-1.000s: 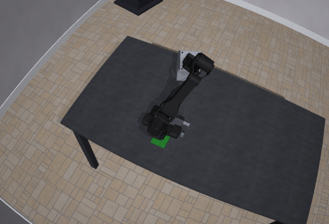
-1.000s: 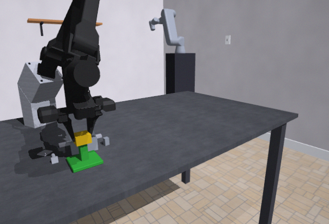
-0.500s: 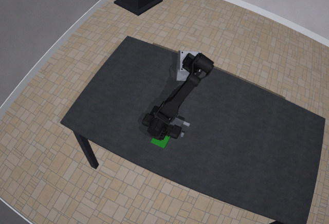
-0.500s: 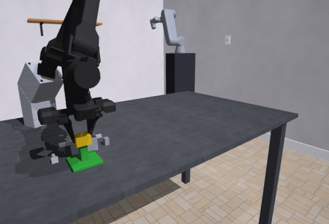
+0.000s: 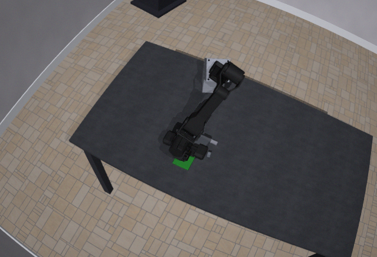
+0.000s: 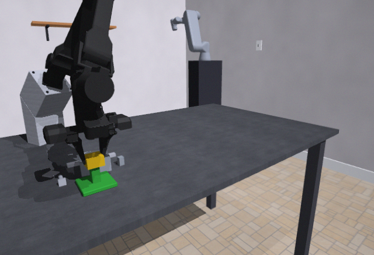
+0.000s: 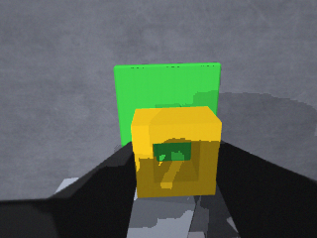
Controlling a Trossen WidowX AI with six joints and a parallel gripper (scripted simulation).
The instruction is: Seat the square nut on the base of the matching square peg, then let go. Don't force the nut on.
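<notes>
My hand is 10 cm past the grey square nut and 8 cm above it. Also, from my hand: flat tile: 10 cm behind, 11 cm to the right, 9 cm below.
</notes>
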